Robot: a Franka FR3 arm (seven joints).
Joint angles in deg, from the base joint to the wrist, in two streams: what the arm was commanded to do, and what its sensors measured. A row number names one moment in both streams.
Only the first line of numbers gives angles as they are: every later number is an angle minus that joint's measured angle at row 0.
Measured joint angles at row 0: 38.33 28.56 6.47 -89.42 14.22 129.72 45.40
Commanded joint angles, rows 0 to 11: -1.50 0.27 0.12 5.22 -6.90 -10.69 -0.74; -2.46 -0.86 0.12 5.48 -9.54 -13.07 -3.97; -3.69 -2.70 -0.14 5.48 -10.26 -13.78 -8.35; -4.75 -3.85 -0.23 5.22 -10.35 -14.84 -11.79; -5.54 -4.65 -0.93 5.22 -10.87 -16.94 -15.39; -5.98 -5.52 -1.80 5.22 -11.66 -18.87 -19.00; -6.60 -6.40 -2.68 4.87 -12.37 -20.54 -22.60; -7.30 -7.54 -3.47 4.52 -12.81 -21.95 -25.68; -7.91 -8.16 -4.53 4.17 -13.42 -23.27 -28.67; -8.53 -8.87 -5.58 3.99 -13.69 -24.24 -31.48; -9.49 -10.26 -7.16 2.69 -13.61 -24.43 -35.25; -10.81 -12.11 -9.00 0.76 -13.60 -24.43 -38.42
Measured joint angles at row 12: -8.54 -8.05 -6.57 5.32 -12.51 -24.08 -31.15
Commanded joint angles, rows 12 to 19: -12.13 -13.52 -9.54 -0.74 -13.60 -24.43 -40.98; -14.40 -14.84 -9.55 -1.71 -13.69 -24.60 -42.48; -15.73 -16.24 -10.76 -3.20 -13.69 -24.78 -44.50; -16.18 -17.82 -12.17 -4.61 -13.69 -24.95 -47.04; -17.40 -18.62 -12.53 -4.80 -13.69 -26.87 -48.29; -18.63 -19.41 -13.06 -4.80 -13.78 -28.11 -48.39; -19.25 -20.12 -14.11 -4.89 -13.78 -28.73 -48.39; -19.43 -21.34 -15.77 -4.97 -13.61 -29.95 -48.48
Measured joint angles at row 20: -18.03 -17.51 -13.89 -2.52 -13.18 -28.02 -47.03
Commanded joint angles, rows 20 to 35: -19.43 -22.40 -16.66 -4.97 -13.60 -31.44 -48.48; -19.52 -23.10 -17.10 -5.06 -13.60 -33.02 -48.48; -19.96 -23.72 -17.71 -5.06 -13.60 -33.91 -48.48; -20.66 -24.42 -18.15 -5.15 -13.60 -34.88 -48.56; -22.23 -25.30 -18.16 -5.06 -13.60 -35.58 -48.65; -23.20 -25.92 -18.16 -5.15 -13.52 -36.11 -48.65; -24.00 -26.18 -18.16 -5.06 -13.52 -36.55 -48.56; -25.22 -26.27 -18.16 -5.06 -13.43 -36.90 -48.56; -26.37 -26.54 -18.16 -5.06 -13.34 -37.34 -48.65; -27.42 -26.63 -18.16 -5.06 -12.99 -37.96 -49.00; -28.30 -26.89 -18.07 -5.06 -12.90 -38.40 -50.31; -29.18 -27.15 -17.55 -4.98 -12.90 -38.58 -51.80; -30.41 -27.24 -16.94 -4.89 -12.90 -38.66 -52.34; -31.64 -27.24 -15.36 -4.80 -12.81 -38.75 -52.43; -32.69 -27.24 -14.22 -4.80 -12.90 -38.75 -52.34; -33.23 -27.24 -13.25 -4.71 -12.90 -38.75 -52.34
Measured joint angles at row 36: -29.97 -25.93 -17.28 -3.57 -13.13 -38.27 -50.99
